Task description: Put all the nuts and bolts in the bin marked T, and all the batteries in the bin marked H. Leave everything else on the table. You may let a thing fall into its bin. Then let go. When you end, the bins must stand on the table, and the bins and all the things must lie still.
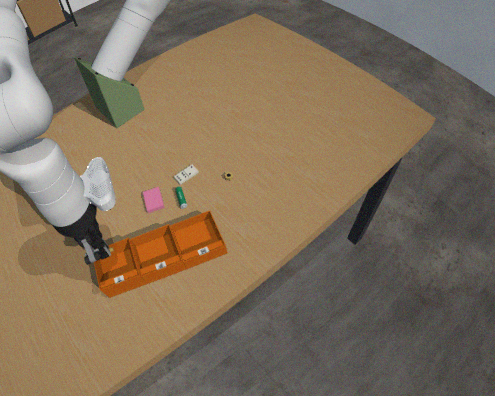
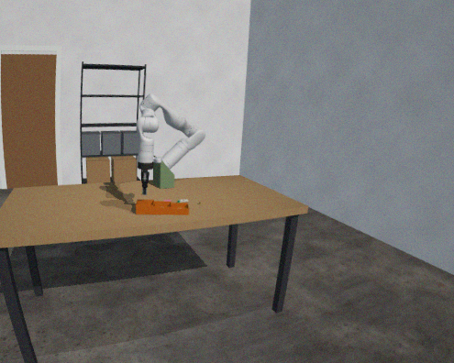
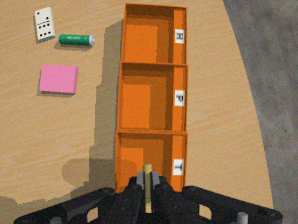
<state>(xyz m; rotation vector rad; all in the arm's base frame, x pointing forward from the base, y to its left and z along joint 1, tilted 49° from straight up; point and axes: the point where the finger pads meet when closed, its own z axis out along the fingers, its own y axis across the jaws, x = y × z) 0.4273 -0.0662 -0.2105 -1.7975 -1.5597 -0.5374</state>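
Right now the brass nut is 300 mm to the left of my hand, 100 mm below it and 40 mm behind it. Round my hand: pink eraser 140 mm to the left, 100 mm below, 100 mm behind; orange bin unit 80 mm to the left, 80 mm below, 30 mm ahead; brass bolt 10 mm to the right, 10 mm below.
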